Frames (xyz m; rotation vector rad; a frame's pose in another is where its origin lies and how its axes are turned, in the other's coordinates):
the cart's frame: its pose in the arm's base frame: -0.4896 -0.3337 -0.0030 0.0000 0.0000 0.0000
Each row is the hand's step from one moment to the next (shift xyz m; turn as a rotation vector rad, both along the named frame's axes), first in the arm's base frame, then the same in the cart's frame.
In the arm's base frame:
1: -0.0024 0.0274 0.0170 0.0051 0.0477 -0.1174
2: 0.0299 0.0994 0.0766 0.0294 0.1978 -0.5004
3: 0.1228 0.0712 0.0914 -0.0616 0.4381 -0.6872
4: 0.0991 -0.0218 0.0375 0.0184 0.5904 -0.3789
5: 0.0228 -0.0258 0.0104 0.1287 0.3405 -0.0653
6: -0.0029 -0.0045 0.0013 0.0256 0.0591 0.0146
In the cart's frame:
1: -0.0024 0.0274 0.0170 0.0051 0.0477 -0.1174
2: 0.0299 0.0994 0.0766 0.0294 0.1978 -0.5004
3: 0.1228 0.0712 0.0914 -0.0616 0.4381 -0.6872
4: 0.0991 -0.0218 0.0375 0.0184 0.5904 -0.3789
5: 0.0228 -0.0258 0.0104 0.1287 0.3405 -0.0653
6: -0.0029 -0.0045 0.0013 0.0256 0.0591 0.0146

